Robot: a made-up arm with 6 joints.
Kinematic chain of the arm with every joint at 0, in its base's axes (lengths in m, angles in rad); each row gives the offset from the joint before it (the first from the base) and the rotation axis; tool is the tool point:
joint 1: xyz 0 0 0.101 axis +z
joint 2: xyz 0 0.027 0 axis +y
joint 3: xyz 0 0 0.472 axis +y
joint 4: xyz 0 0 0.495 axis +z
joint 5: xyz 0 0 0 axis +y
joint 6: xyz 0 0 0.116 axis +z
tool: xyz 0 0 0
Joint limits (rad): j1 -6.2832..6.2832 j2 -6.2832..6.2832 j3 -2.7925..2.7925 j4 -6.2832..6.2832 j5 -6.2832..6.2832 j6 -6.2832..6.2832
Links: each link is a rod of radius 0.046 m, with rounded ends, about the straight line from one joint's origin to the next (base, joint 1, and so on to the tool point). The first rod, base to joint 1, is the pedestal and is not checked.
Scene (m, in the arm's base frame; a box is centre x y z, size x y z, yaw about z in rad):
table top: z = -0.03
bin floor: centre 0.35 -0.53 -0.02 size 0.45 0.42 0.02 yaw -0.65
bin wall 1: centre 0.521 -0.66 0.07 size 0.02 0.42 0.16 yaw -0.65
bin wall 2: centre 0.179 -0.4 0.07 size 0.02 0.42 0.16 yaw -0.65
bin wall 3: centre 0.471 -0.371 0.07 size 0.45 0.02 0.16 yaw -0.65
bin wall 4: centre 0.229 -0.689 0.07 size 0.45 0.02 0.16 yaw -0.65
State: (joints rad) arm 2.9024 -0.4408 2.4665 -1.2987 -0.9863 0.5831
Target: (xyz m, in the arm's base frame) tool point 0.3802 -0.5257 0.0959
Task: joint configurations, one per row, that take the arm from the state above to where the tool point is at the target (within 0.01 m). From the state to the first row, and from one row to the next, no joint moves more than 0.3 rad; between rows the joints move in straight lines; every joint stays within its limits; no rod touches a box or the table.
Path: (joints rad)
1: 3.1715 -0.3830 2.3341 -1.2648 -1.0126 0.6024
2: 3.4405 -0.3252 2.2016 -1.2308 -1.0390 0.6217
3: 3.7096 -0.2674 2.0692 -1.1969 -1.0653 0.6410
4: 3.9787 -0.2097 1.9368 -1.1629 -1.0917 0.6604
5: 4.2477 -0.1519 1.8043 -1.1290 -1.1180 0.6797
6: 4.4744 0.0254 1.8202 -1.1702 -1.0799 0.6555
7: 4.7011 0.2026 1.8360 -1.2114 -1.0419 0.6314
8: 4.9278 0.3798 1.8518 -1.2526 -1.0038 0.6072
9: 5.1544 0.5570 1.8676 -1.2939 -0.9657 0.5831

